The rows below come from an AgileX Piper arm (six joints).
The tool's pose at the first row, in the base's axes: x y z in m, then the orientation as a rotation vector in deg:
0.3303, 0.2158, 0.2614, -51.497, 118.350, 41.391
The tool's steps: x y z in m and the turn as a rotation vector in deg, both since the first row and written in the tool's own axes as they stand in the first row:
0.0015, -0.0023, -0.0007, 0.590, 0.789, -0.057
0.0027, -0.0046, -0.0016, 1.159, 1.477, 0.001
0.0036, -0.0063, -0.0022, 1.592, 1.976, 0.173
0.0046, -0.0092, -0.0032, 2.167, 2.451, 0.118
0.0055, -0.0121, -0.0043, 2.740, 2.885, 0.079
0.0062, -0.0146, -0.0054, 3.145, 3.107, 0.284
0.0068, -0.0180, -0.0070, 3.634, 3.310, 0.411
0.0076, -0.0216, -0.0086, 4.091, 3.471, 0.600
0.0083, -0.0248, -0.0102, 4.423, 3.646, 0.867
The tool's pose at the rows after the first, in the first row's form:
0.3311, 0.2134, 0.2601, -51.642, 119.118, 40.467
0.3320, 0.2110, 0.2592, -51.631, 119.858, 39.655
0.3326, 0.2092, 0.2585, -51.483, 120.473, 39.109
0.3340, 0.2064, 0.2577, -51.461, 120.955, 38.292
0.3354, 0.2036, 0.2570, -51.402, 121.407, 37.498
0.3366, 0.2010, 0.2566, -51.087, 121.788, 37.086
0.3383, 0.1977, 0.2563, -50.789, 122.119, 36.546
0.3401, 0.1941, 0.2559, -50.426, 122.442, 36.088
0.3416, 0.1908, 0.2556, -50.064, 122.803, 35.803

